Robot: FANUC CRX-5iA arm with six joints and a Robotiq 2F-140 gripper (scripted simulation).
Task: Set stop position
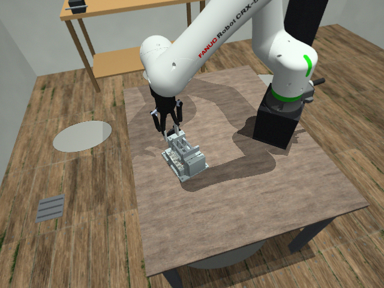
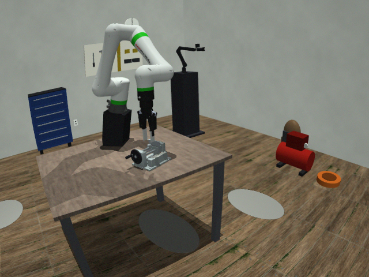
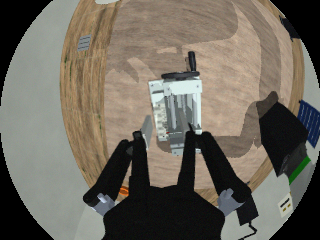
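Now: hand 4 cm past the black handwheel, 11 cm to the left of it and 11 cm above it.
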